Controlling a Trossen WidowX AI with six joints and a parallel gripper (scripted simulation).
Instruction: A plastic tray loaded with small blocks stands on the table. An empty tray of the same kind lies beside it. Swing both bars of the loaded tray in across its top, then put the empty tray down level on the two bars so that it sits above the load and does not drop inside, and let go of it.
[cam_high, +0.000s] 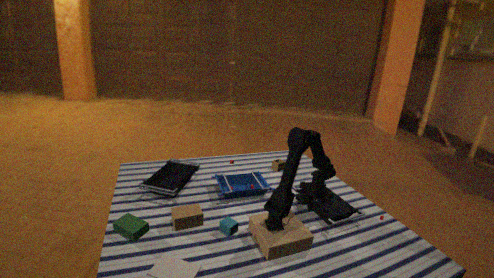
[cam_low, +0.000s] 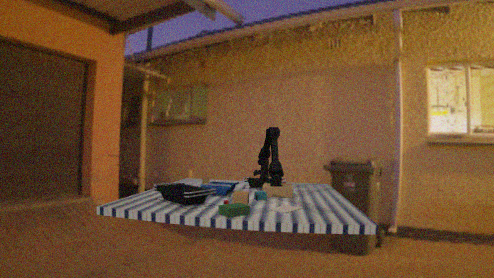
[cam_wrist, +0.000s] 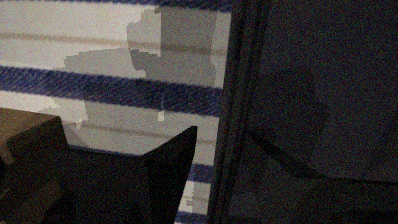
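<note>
The dark tray lies 80 mm to the right of my gripper tip, 30 mm above it and 20 mm ahead of it. Also, from my gripper tip: teal cube: 410 mm to the left, 90 mm behind, 10 mm above; tan block: 580 mm to the left, 20 mm behind, 20 mm above; tan box: 480 mm ahead, 30 mm to the left.
</note>
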